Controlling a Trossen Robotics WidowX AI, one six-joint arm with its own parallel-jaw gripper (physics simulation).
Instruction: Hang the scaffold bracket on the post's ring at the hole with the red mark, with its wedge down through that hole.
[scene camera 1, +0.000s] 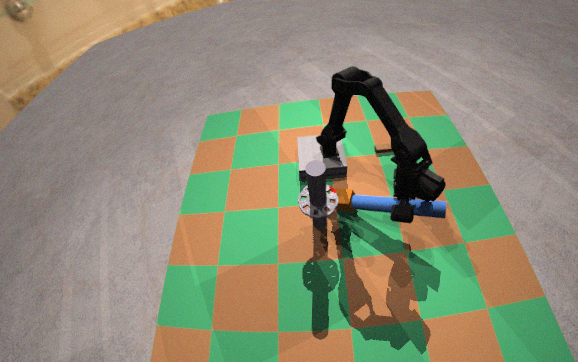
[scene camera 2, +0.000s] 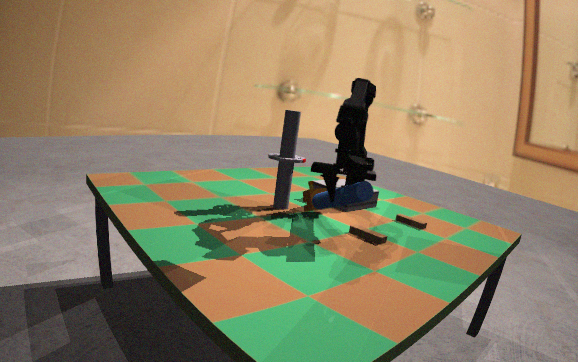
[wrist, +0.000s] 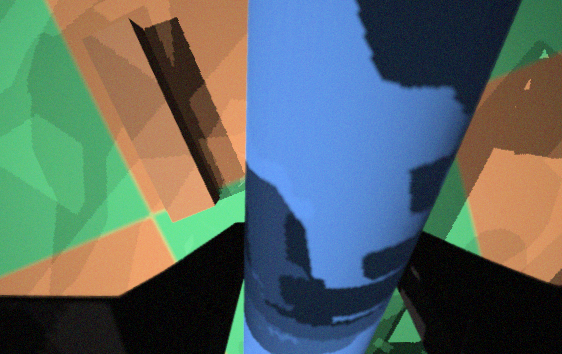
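The scaffold bracket is a blue tube (scene camera 1: 374, 202) (scene camera 2: 345, 194) (wrist: 332, 140) with an orange head (scene camera 1: 345, 198) (scene camera 2: 310, 190) at one end. My gripper (scene camera 1: 403, 210) (scene camera 2: 343, 188) (wrist: 313, 230) is shut on the blue tube towards its far end and holds it level, a little above the table. The orange head lies close beside the ring (scene camera 1: 305, 205) (scene camera 2: 277, 156) of the dark grey post (scene camera 1: 316, 179) (scene camera 2: 289, 144). The red mark (scene camera 1: 332, 189) (scene camera 2: 303, 160) sits on the ring's rim on the side facing the bracket. The wedge is hidden.
The arm stands on a grey base plate (scene camera 1: 309, 151) behind the post. Two low brown blocks (scene camera 2: 367, 235) (scene camera 2: 411, 222) lie on the checkered table, one below the tube in the wrist view (wrist: 188, 105) and one showing in scene camera 1 (scene camera 1: 384, 148).
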